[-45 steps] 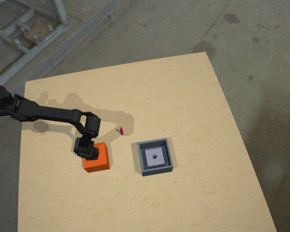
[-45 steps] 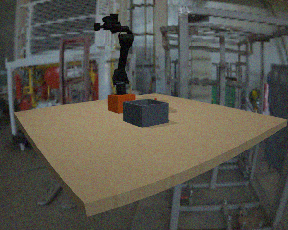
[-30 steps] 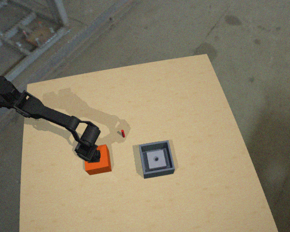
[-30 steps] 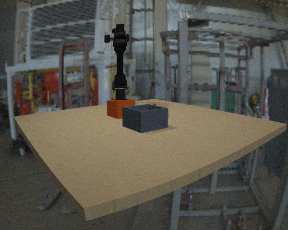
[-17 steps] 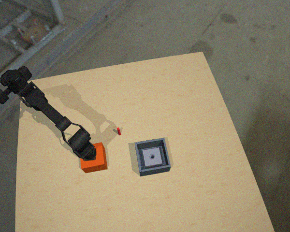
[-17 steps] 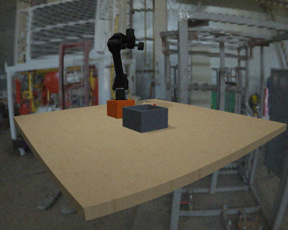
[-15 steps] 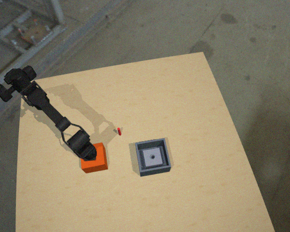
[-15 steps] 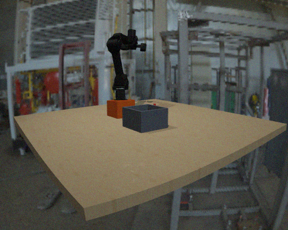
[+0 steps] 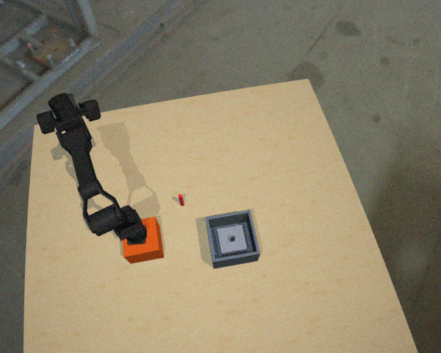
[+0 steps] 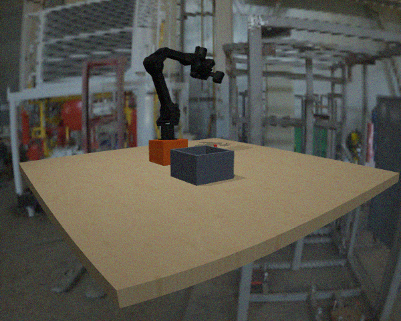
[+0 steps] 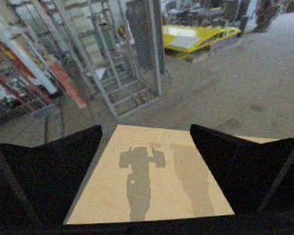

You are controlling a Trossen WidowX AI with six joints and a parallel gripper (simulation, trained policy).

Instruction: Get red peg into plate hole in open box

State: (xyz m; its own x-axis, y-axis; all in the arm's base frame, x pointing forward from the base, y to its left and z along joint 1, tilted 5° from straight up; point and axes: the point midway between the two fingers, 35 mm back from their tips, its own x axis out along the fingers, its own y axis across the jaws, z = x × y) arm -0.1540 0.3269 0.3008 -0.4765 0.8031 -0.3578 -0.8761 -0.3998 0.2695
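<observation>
My gripper tip is 340 mm short of the red peg, 320 mm above it and 220 mm to the left of it. Round my gripper tip: grey box: 520 mm ahead, 390 mm to the right, 330 mm below; then plate: 520 mm ahead, 390 mm to the right, 310 mm below.
</observation>
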